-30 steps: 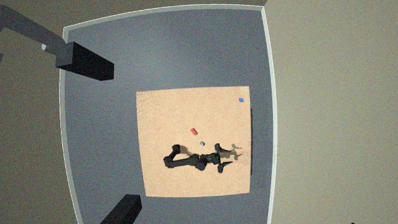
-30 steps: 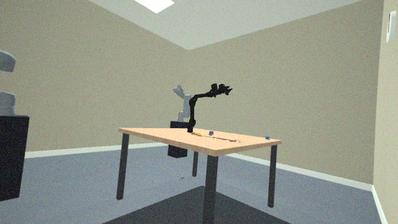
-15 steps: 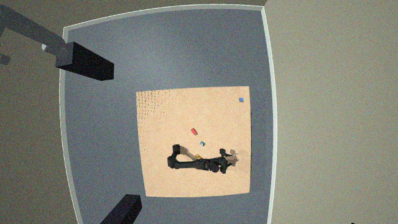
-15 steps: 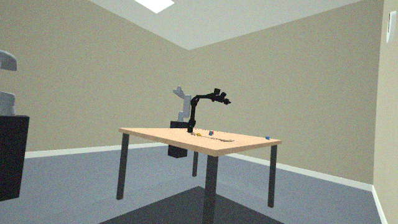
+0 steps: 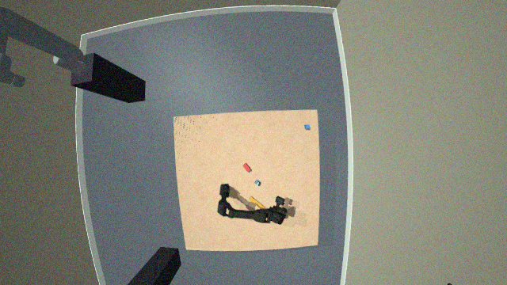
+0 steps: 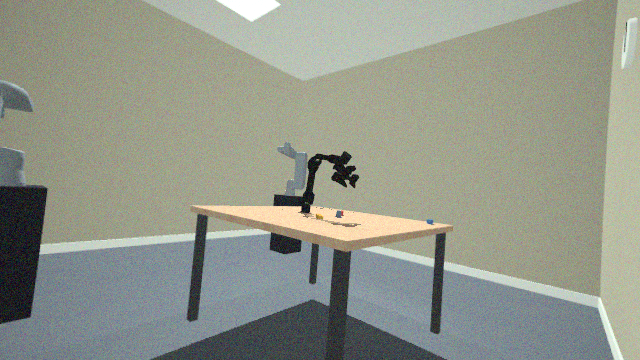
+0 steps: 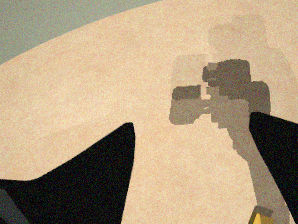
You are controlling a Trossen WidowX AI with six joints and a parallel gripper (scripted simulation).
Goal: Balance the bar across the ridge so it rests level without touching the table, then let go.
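Right now the yellow bar is 200 mm behind my gripper tip, 40 mm to the right of it and 200 mm below it. Round my gripper tip: small blue cube (270 mm ahead, 610 mm to the left, 190 mm below); red block (270 mm behind, 290 mm to the left, 190 mm below).
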